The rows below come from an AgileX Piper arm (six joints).
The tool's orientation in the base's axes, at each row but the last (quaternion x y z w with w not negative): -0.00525 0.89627 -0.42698 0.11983; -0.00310 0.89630 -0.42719 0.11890; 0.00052 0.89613 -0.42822 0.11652; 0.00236 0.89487 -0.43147 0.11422; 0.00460 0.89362 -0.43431 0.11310; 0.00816 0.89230 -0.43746 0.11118; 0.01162 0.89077 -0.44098 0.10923
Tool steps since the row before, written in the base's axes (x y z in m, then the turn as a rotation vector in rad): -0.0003 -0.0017 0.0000 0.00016 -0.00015 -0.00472; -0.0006 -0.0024 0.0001 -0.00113 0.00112 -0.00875; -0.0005 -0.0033 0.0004 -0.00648 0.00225 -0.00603; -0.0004 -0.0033 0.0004 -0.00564 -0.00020 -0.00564; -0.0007 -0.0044 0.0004 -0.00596 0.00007 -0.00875; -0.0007 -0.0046 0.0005 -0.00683 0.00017 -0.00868; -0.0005 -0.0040 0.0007 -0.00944 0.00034 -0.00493
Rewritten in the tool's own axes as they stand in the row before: 0.0005 -0.0011 0.0012 0.00085 0.00354 0.00301; 0.0008 -0.0017 0.0016 0.00282 0.00731 0.00421; 0.0007 -0.0024 0.0022 0.00734 0.00540 0.00058; 0.0006 -0.0024 0.0022 0.00668 0.00365 0.00241; 0.0010 -0.0031 0.0030 0.00760 0.00619 0.00399; 0.0010 -0.0033 0.0032 0.00843 0.00610 0.00370; 0.0006 -0.0030 0.0026 0.01020 0.00296 0.00089
